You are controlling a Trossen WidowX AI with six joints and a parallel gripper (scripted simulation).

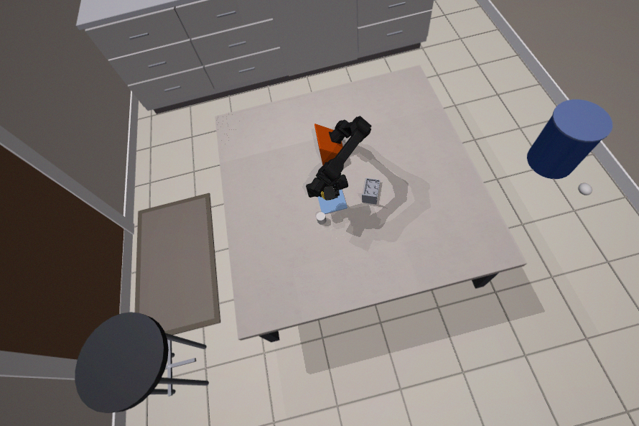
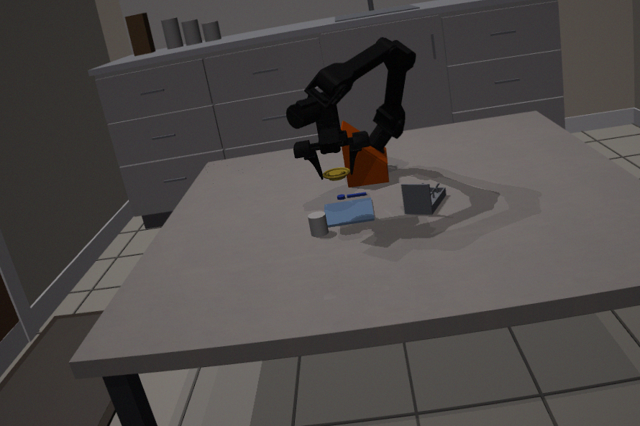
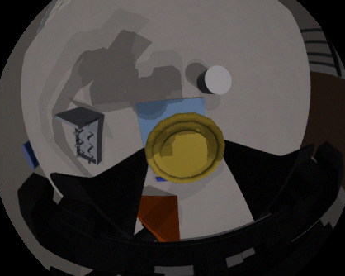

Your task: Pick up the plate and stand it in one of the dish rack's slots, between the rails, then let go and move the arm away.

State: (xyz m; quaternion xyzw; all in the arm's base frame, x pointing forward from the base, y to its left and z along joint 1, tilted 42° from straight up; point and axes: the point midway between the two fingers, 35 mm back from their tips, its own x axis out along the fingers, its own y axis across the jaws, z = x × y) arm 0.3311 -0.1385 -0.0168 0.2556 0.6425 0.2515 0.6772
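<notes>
Now: gripper tip 220 mm to the right of the grey dish rack, 90 mm above it and 10 mm past it. The rest, counted from my gripper tip: yellow plate 10 mm above; then light blue flat pad 110 mm below, 40 mm behind, 10 mm to the left; then white cup 90 mm below, 70 mm ahead, 60 mm to the right.
</notes>
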